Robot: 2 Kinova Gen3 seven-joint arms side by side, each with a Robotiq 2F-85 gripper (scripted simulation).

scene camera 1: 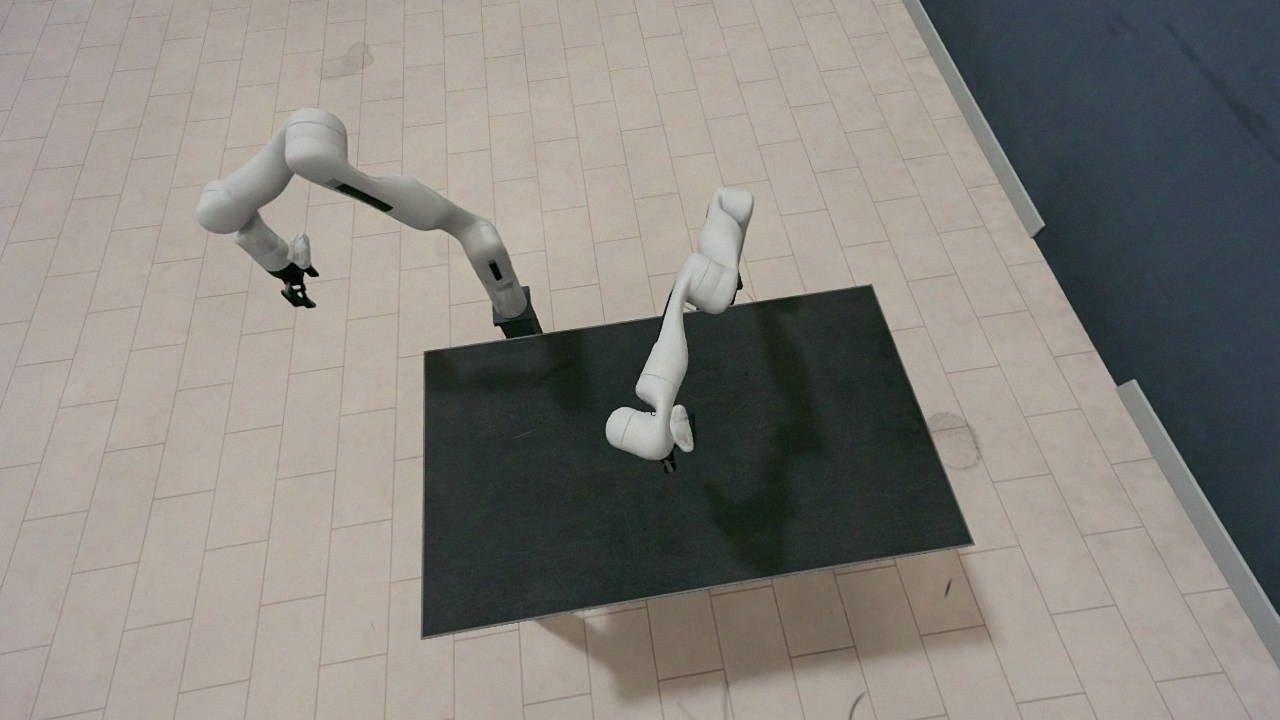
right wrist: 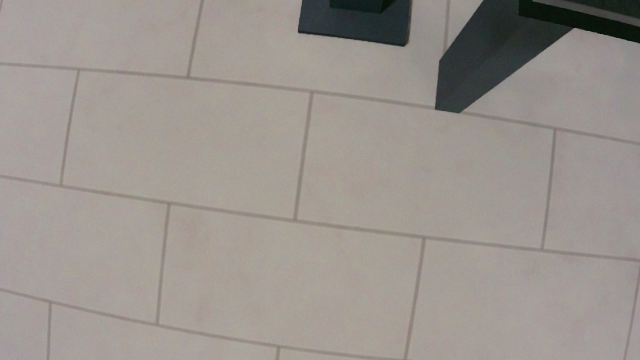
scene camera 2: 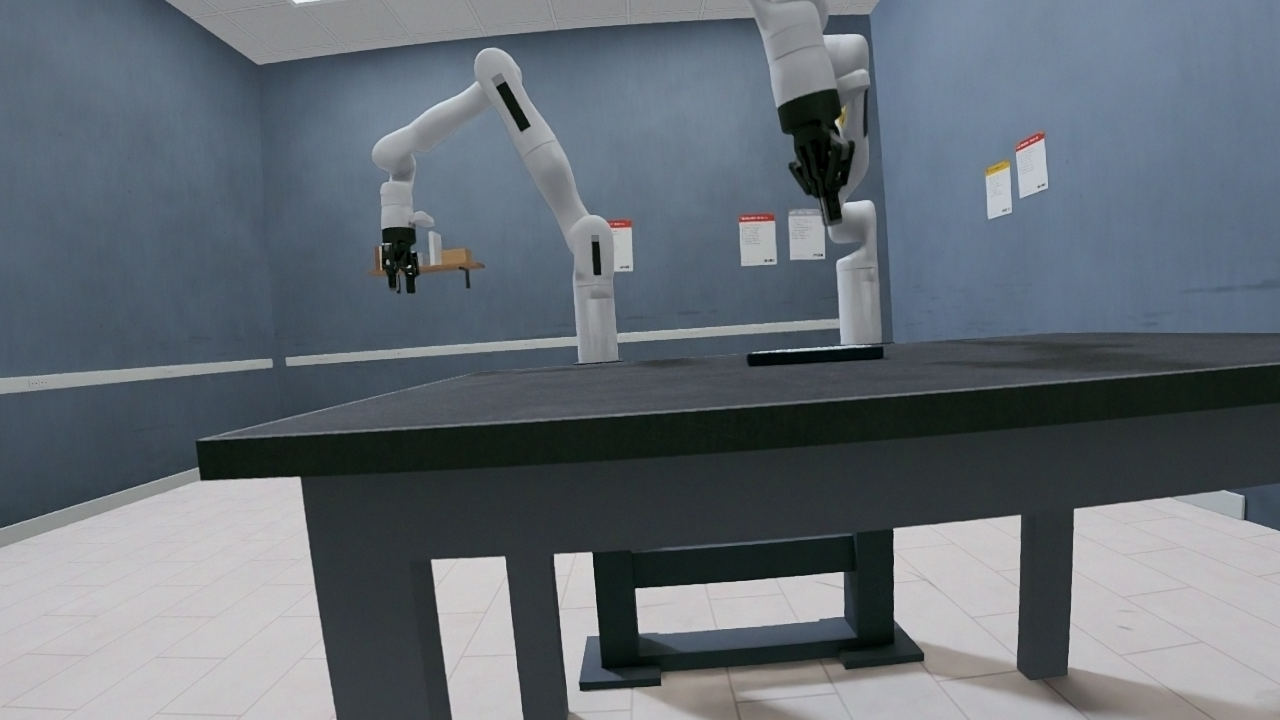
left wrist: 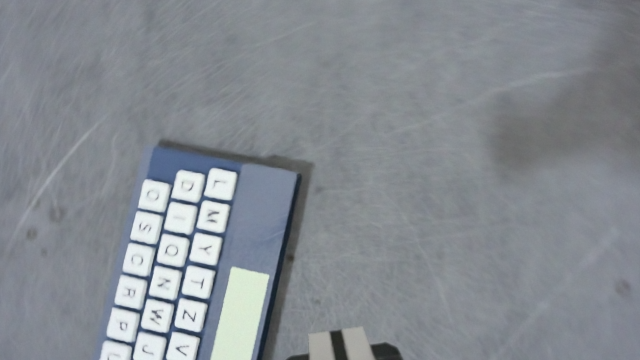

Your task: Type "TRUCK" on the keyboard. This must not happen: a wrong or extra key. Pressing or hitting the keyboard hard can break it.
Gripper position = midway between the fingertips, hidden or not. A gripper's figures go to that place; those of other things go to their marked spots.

My left gripper [scene camera 2: 833, 226] is 0.73 m from the lens. My right gripper [scene camera 2: 403, 292]: 1.34 m from the lens.
